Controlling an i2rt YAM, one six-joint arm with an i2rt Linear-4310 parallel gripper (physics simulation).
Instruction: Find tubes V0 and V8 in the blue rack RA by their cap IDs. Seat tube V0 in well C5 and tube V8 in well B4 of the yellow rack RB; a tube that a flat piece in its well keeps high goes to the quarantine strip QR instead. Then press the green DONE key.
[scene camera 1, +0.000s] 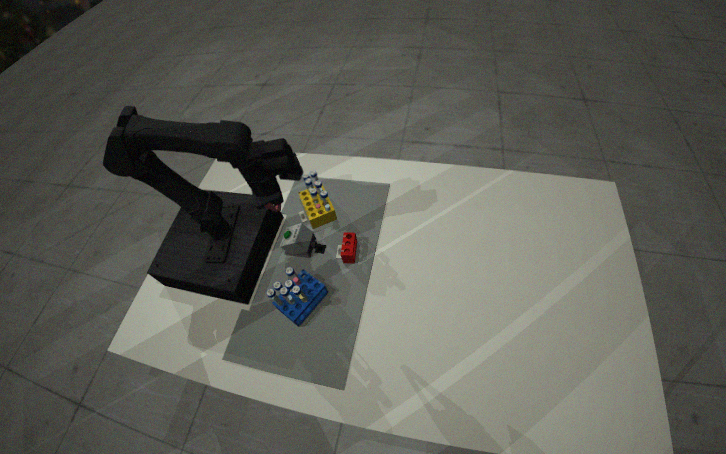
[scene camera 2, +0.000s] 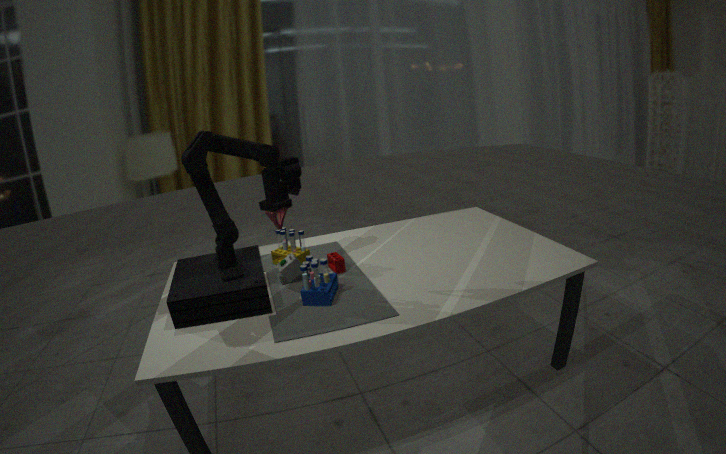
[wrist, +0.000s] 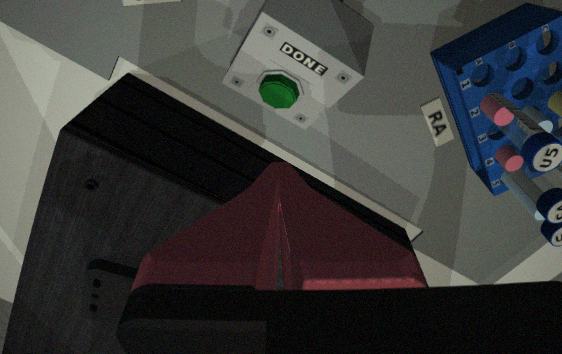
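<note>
My gripper is shut and empty, raised near the front edge of the robot base, short of the DONE box. The green DONE key faces up on its grey box. The yellow rack RB holds several capped tubes; tube V0 and tube V8 stand upright toward its end nearer the key, their lettering too small to read. The blue rack RA holds several other tubes. The red strip QR shows no tubes.
The black robot base borders the grey mat. Behind the DONE box, a small black fitting sticks out. A tube capped U5 rises from the blue rack. Tall tubes rise above both racks.
</note>
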